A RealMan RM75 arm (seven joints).
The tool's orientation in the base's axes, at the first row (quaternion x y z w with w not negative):
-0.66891, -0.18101, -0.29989, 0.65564
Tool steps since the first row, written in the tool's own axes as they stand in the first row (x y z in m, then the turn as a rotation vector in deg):
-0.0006, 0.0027, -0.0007, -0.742, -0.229, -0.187
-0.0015, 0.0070, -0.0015, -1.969, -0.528, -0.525
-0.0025, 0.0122, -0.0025, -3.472, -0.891, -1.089
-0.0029, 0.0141, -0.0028, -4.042, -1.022, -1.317
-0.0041, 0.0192, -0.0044, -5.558, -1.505, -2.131
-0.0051, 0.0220, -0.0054, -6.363, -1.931, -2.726
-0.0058, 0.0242, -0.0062, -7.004, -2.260, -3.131
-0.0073, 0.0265, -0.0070, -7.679, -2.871, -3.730
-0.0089, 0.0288, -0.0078, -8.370, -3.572, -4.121
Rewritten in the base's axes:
0.0011, -0.0008, -0.0025, -0.736, -0.055, -0.305
0.0031, -0.0018, -0.0064, -1.907, -0.181, -0.872
0.0055, -0.0030, -0.0111, -3.365, -0.482, -1.575
0.0063, -0.0034, -0.0128, -3.915, -0.611, -1.848
0.0084, -0.0052, -0.0175, -5.500, -1.148, -2.477
0.0092, -0.0062, -0.0204, -6.475, -1.581, -2.687
0.0100, -0.0070, -0.0225, -7.234, -1.859, -2.859
0.0102, -0.0078, -0.0253, -8.230, -2.302, -2.845
0.0103, -0.0085, -0.0281, -9.261, -2.530, -2.763

